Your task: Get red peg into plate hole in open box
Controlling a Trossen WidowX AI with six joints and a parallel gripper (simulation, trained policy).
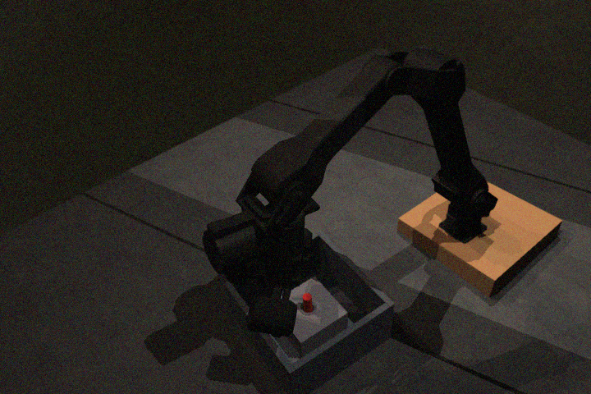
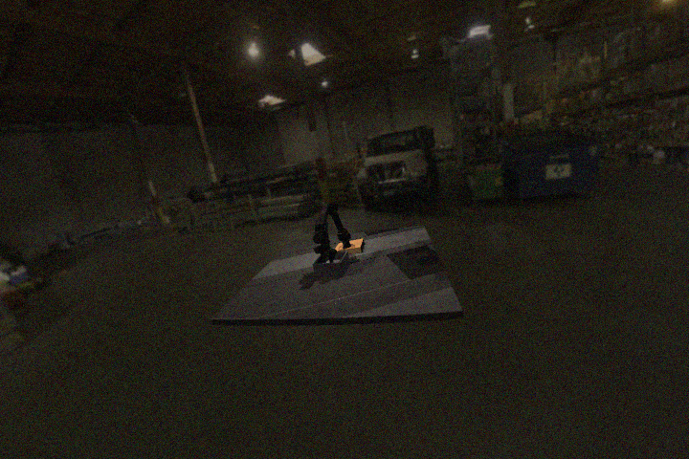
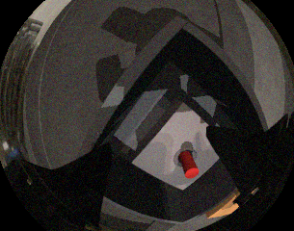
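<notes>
The red peg is 4 cm behind my gripper tip, 1 cm to the left of it and 3 cm below it. Also, from my gripper tip: pale plate 4 cm behind, 1 cm to the left, 3 cm below; grey box 4 cm behind, 1 cm to the left, 5 cm below.
</notes>
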